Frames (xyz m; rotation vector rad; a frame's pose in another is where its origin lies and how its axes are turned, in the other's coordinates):
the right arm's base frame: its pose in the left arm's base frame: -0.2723 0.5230 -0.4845 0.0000 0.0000 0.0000
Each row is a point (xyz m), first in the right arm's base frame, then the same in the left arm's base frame.
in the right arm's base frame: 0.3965 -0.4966 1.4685
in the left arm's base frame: 0.1242 0.0264 0.9840
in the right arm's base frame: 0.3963 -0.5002 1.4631
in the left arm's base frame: 0.1240 0.0228 0.9786
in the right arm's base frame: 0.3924 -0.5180 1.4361
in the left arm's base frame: 0.1201 0.0050 0.9516
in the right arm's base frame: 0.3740 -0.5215 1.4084
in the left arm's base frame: 0.1017 0.0015 0.9239
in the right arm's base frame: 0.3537 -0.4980 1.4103
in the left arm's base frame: 0.0814 0.0250 0.9258
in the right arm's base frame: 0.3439 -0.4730 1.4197
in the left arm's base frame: 0.0716 0.0500 0.9352
